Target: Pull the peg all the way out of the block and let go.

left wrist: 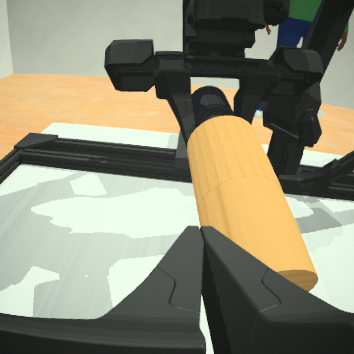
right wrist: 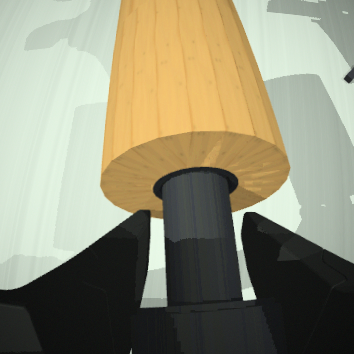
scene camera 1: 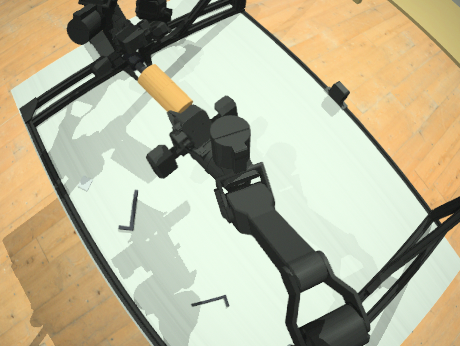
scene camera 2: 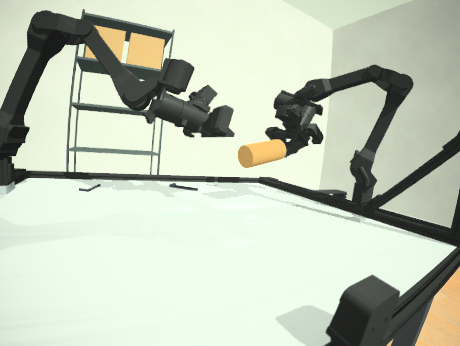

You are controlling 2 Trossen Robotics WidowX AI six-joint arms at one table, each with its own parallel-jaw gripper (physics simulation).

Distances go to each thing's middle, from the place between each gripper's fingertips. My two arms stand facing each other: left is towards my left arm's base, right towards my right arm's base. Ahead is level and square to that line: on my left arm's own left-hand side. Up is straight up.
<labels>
Now: the wooden cylinder block [scene camera 1: 169, 96] 8 cm to the right of my left hand, 4 cm below it and 1 cm behind it. From my left hand the other things lie so: dark peg [right wrist: 204, 300]: 14 cm to the right, 2 cm below, 2 cm ahead.
Right now the wooden cylinder block is 30 mm behind my right hand, 60 mm to the left of it and 10 mm above it. Also, from my right hand: dark peg (10 mm ahead, 30 mm above).
</labels>
